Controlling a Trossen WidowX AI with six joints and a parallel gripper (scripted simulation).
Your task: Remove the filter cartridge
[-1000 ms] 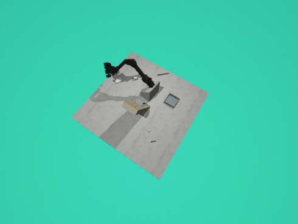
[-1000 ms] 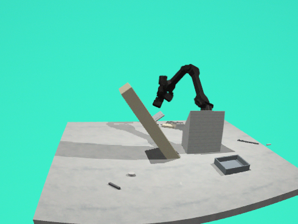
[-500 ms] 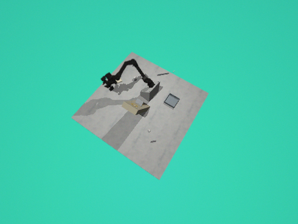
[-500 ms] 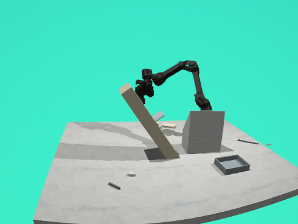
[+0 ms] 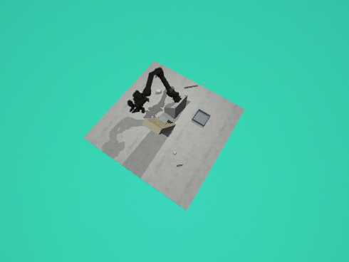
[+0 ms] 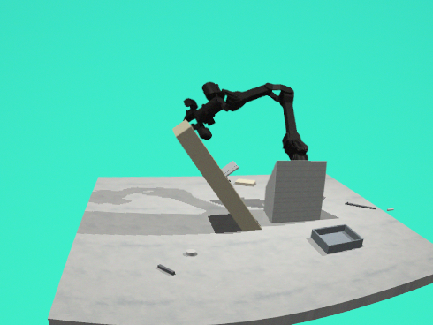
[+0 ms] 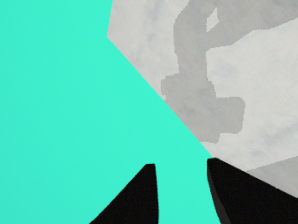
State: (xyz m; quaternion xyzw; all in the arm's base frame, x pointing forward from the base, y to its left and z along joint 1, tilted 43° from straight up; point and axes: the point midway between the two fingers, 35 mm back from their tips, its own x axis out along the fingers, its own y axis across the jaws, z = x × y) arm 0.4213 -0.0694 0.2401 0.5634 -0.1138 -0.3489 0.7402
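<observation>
Now: gripper tip 26 cm to the right of the white filter cartridge, 7 cm past it and 3 cm above it. Round my gripper tip: tan slab 31 cm behind, 29 cm below, 25 cm to the right; then grey tray 53 cm behind, 50 cm to the left, 29 cm below.
</observation>
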